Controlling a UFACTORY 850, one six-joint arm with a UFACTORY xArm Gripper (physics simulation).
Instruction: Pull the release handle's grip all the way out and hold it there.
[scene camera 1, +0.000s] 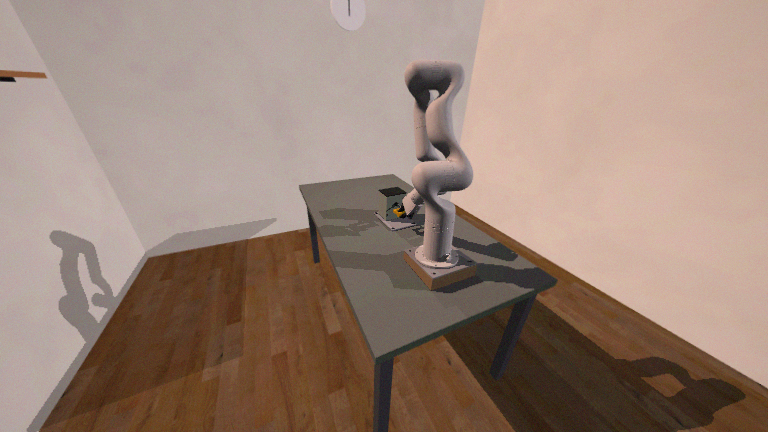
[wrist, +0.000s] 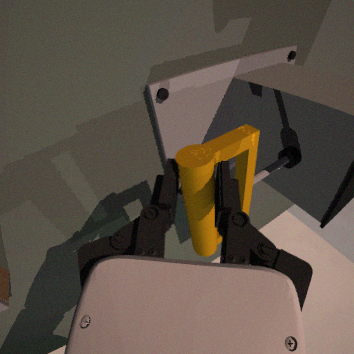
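Observation:
The release handle's yellow grip is a round bar on a D-shaped frame, in front of a grey box. In the wrist view a thin metal rod runs from the grip's frame to a black collar at the box's dark face. My gripper is shut on the grip's round bar, one black finger on its left side and the other passing inside the yellow frame. The far end of the rod is hidden.
The box stands on a light base plate with dark bolts at its corners, on the grey-green table. The arm's wooden base block stands nearer the table's front end.

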